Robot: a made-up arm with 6 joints.
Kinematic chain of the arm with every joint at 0, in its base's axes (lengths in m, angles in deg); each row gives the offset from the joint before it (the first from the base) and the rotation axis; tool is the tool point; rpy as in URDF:
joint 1: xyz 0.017 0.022 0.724 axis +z
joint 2: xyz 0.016 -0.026 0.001 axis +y
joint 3: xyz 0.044 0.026 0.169 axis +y
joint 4: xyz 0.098 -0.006 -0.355 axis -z
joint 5: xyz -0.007 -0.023 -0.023 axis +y
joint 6: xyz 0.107 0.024 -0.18 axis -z
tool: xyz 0.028 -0.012 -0.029 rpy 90 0 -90
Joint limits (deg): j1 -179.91..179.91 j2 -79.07..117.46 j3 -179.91..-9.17 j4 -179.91..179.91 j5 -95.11..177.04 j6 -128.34..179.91
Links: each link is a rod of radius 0.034 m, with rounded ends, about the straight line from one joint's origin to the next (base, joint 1, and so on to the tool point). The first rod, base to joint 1, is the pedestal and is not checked.
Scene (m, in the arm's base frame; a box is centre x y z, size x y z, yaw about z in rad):
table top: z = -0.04
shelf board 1: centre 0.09 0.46 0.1 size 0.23 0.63 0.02 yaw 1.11
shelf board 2: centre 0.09 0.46 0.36 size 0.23 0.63 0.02 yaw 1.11
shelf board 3: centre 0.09 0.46 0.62 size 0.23 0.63 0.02 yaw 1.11
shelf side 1: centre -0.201 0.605 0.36 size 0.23 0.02 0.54 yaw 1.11
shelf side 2: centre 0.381 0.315 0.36 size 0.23 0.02 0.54 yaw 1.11
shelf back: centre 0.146 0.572 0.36 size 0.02 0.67 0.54 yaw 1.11
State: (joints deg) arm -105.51 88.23 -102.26 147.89 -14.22 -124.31
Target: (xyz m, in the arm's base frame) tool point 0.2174 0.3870 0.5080
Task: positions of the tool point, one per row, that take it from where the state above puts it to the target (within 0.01 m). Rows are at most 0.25 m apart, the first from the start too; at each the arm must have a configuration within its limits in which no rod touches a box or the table.
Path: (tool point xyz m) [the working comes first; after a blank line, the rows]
Joints at the target: -130.10 117.46 -39.45 159.69 -11.42 -122.58
Straight joint move there: touches shelf board 2.

1: -0.1331 -0.0531 0.1664
2: -0.0510 0.0953 0.2489
3: 0.0420 0.1713 0.3719
4: 0.1130 0.1767 0.5080
5: 0.1414 0.2358 0.5004
6: 0.1671 0.2917 0.4976
7: 0.1920 0.3426 0.4998
8: 0.2174 0.3870 0.5080

